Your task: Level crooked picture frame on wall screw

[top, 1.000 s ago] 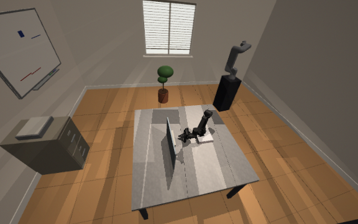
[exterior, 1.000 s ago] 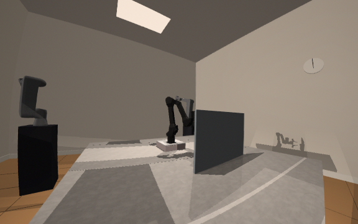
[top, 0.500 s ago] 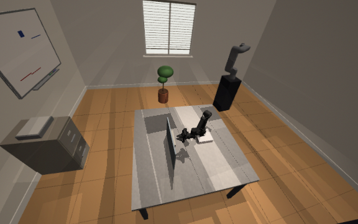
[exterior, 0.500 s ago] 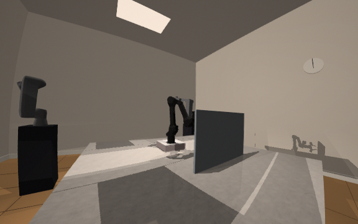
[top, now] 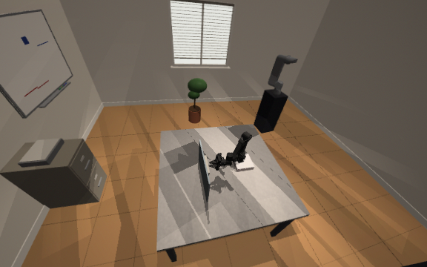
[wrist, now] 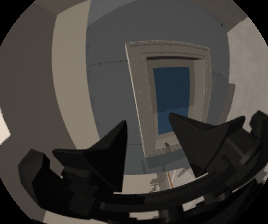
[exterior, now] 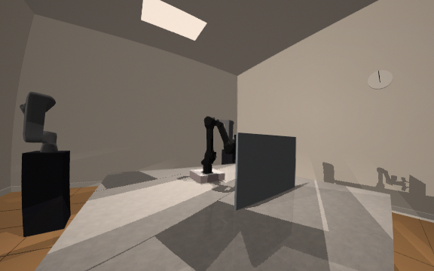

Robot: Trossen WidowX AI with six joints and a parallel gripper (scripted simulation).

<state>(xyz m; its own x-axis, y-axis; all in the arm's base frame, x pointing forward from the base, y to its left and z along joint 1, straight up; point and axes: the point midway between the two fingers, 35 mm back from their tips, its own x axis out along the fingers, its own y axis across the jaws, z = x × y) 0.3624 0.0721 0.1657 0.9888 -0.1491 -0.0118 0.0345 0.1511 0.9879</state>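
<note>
Right now the picture frame is 30 mm ahead of my gripper tip, 10 mm to the right of it and 50 mm below it. Round my gripper tip: grey wall panel 40 mm ahead, 60 mm below.
</note>
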